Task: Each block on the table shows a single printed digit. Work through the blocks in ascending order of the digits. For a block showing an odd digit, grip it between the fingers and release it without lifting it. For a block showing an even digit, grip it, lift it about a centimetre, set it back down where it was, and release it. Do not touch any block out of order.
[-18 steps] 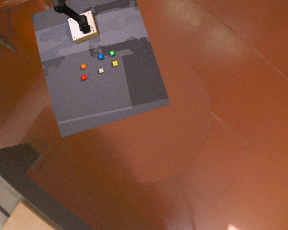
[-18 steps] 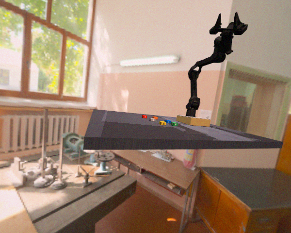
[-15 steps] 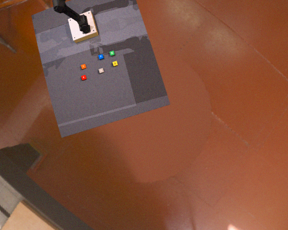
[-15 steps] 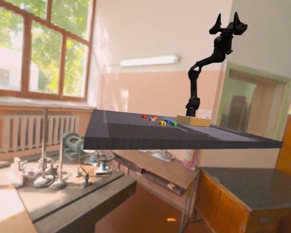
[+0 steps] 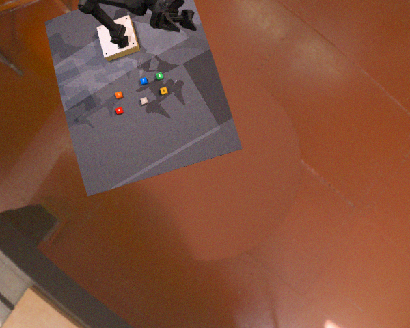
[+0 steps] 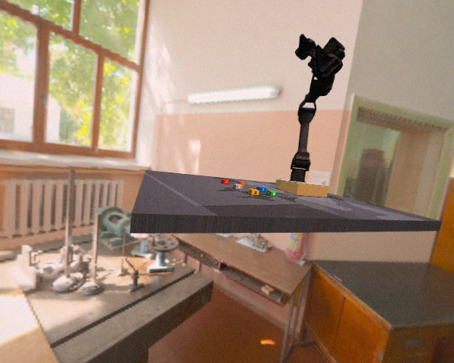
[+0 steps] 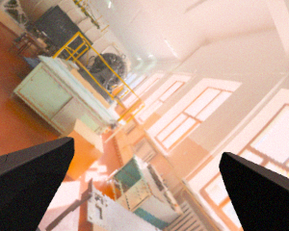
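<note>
Now: the orange block 510 mm below my gripper tip, 420 mm to the right of it and 20 mm ahead of it. Round my gripper tip: yellow block 510 mm below, 170 mm to the right, 40 mm ahead; blue block 510 mm below, 280 mm to the right, 30 mm behind; green block 510 mm below, 180 mm to the right, 50 mm behind.
</note>
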